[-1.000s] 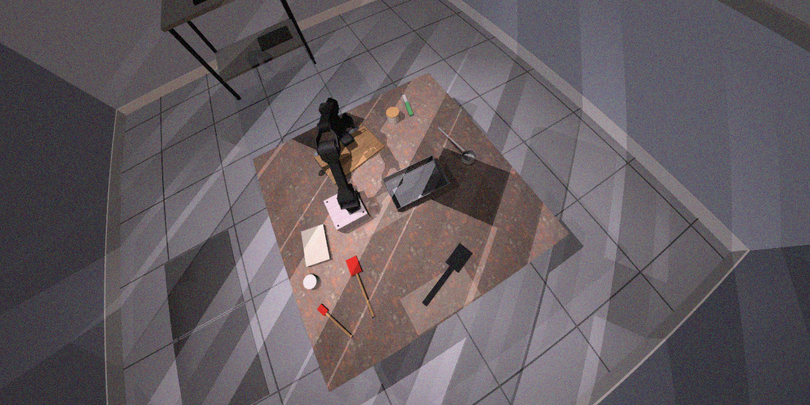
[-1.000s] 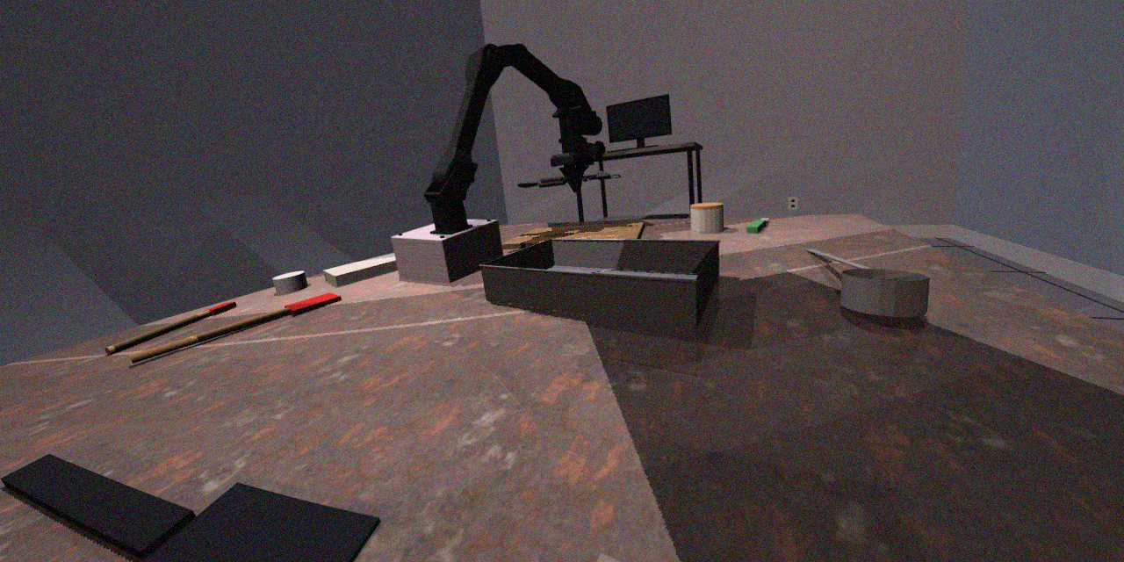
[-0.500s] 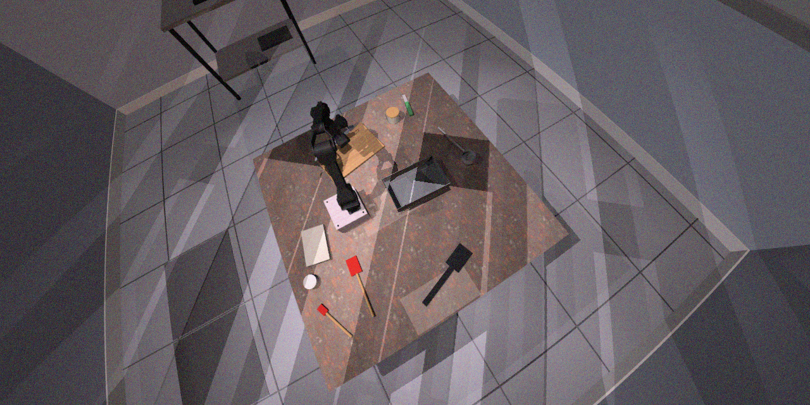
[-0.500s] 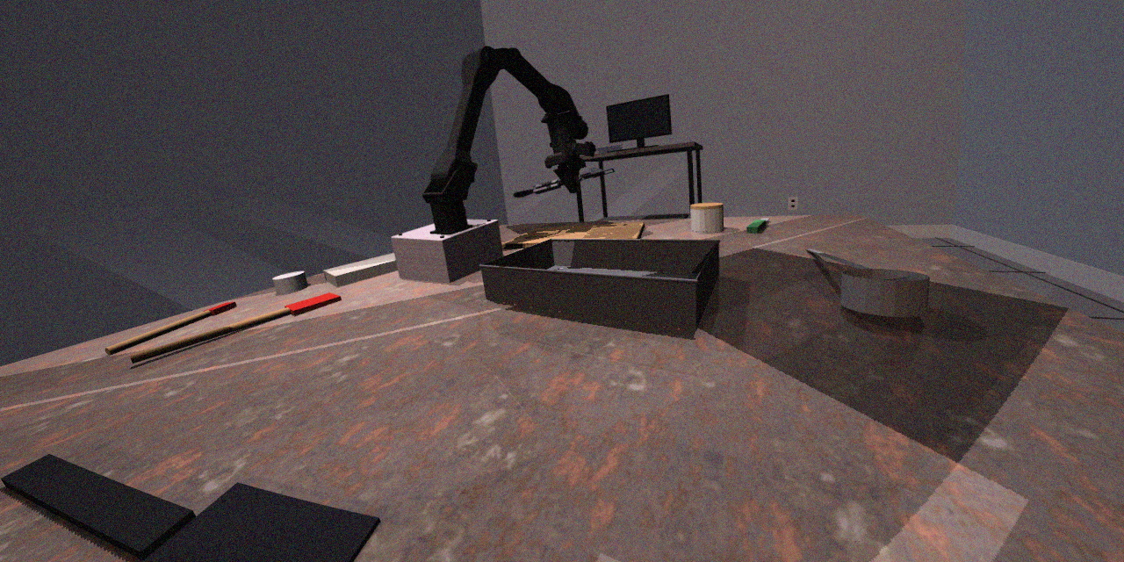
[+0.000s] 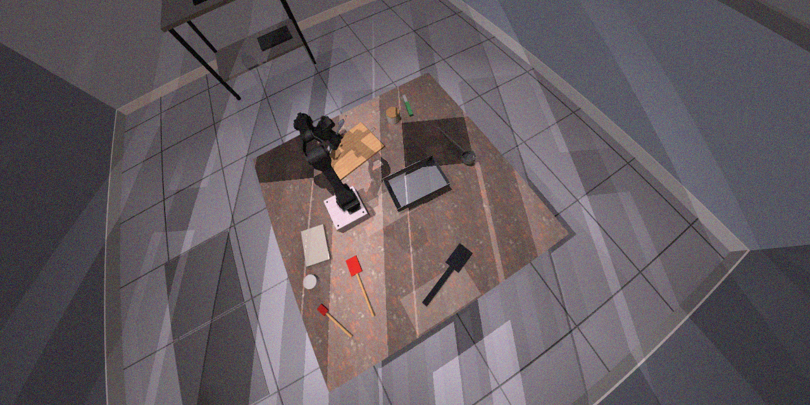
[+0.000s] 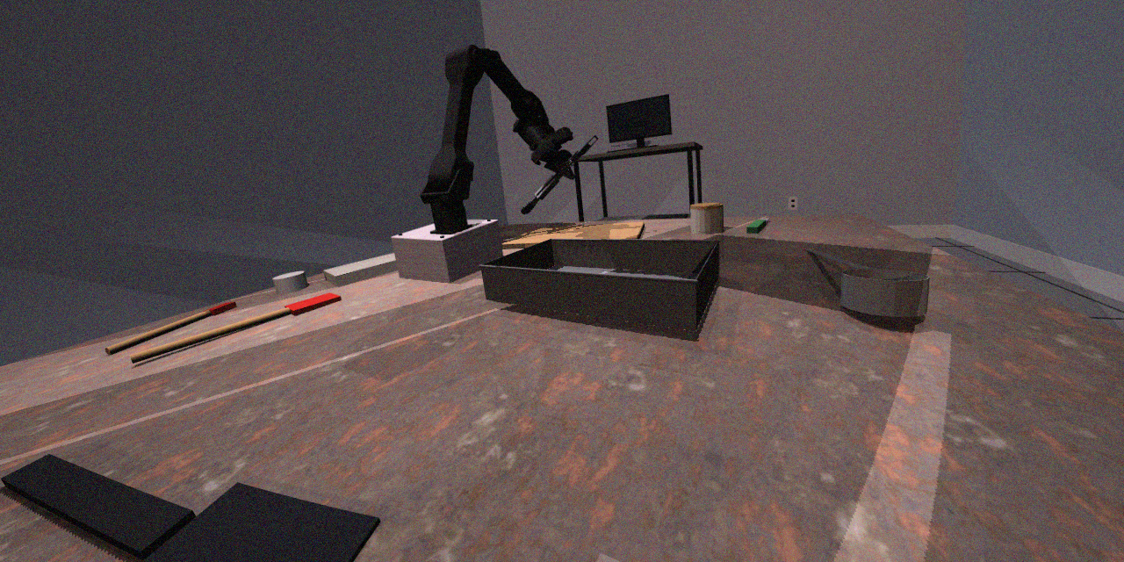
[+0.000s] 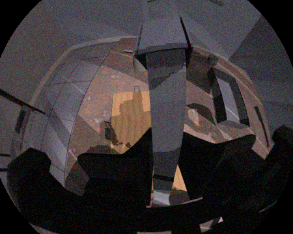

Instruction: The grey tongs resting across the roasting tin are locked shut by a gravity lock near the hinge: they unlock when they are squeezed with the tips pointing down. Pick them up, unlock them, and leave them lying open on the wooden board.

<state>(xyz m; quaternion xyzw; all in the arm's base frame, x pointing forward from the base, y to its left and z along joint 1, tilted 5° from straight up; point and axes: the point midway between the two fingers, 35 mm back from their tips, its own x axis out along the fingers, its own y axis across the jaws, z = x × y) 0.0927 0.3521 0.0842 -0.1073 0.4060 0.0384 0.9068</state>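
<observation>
Now: the wooden board 1 cm behind my gripper tip and 16 cm below it. Round my gripper tip: green object (47 cm ahead, 12 cm to the left, 16 cm below); roasting tin (22 cm ahead, 38 cm to the right, 14 cm below); brown jar (34 cm ahead, 7 cm to the left, 13 cm below).
</observation>
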